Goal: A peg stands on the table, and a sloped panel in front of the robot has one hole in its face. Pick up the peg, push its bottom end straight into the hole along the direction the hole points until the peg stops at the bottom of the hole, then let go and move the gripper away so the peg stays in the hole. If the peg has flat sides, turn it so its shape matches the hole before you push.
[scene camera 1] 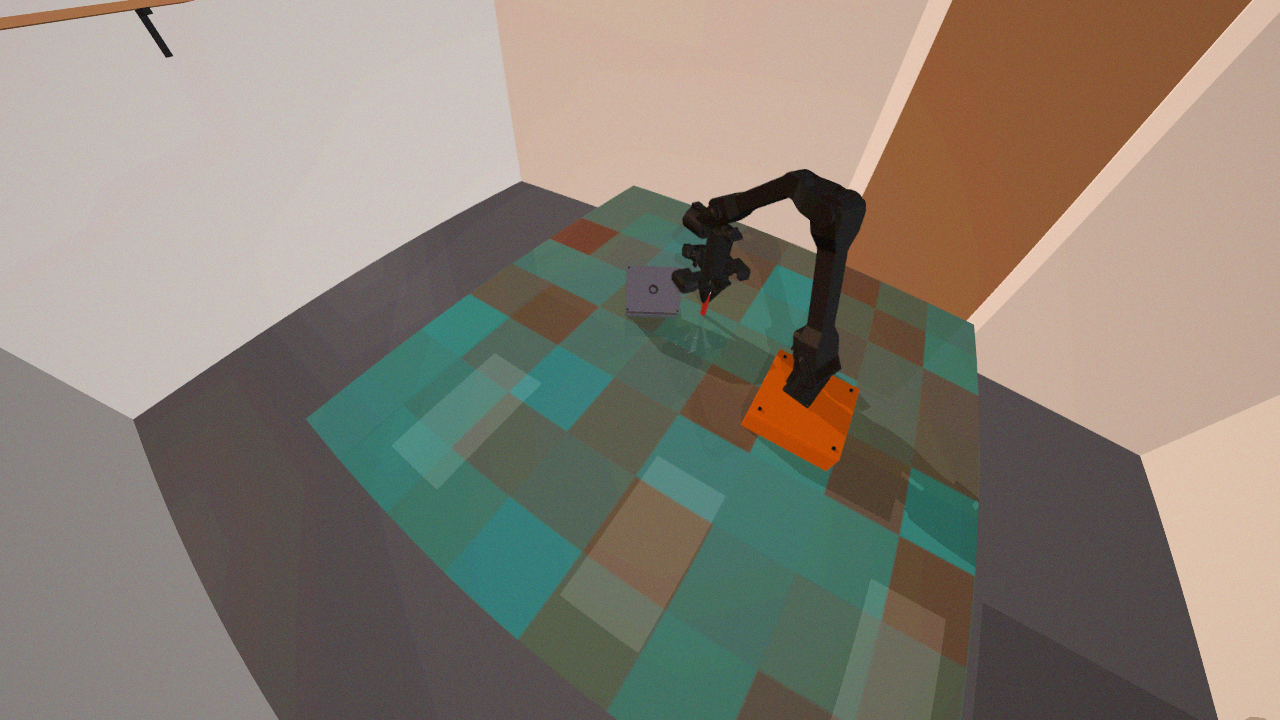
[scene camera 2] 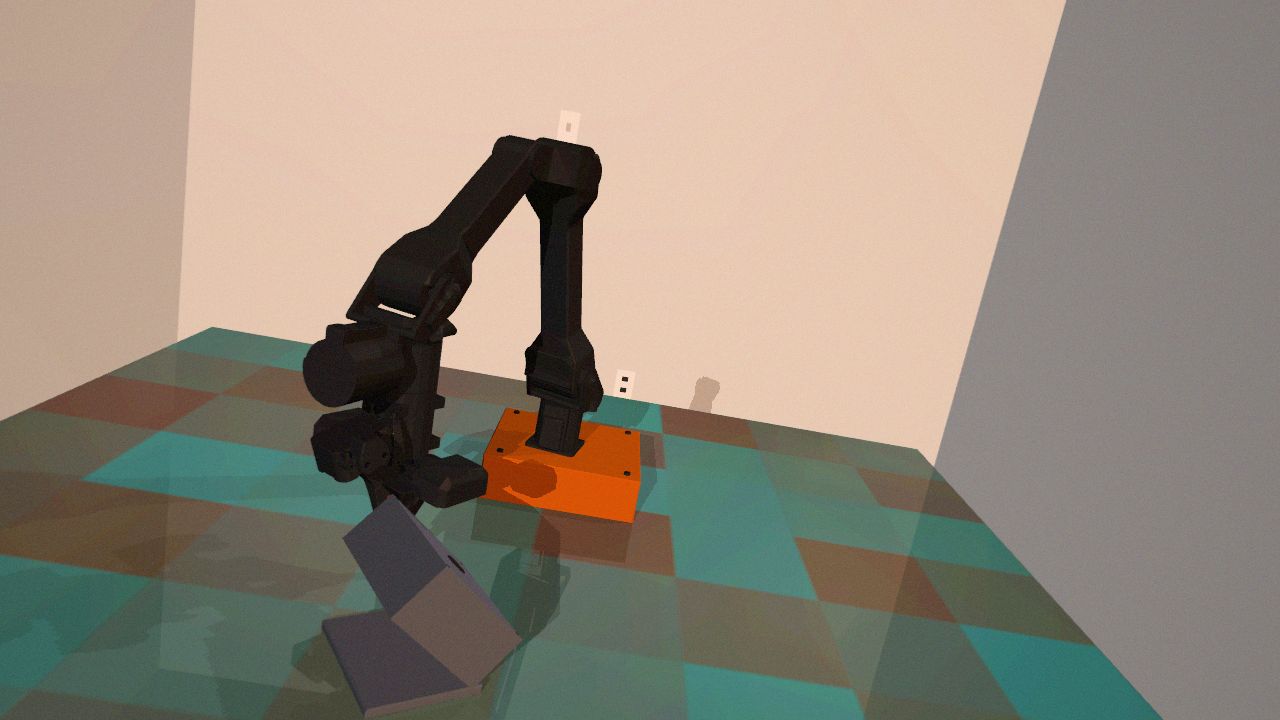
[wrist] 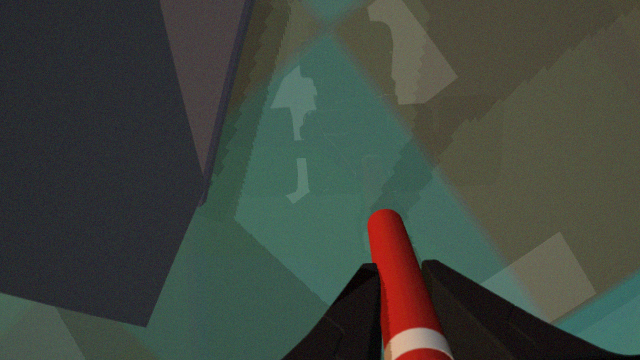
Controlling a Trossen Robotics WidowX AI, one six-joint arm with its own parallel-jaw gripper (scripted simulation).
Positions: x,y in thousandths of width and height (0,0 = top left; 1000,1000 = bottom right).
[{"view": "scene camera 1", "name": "my gripper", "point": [551,419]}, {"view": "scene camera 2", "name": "grey sloped panel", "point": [350,851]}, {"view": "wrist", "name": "my gripper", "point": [623,765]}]
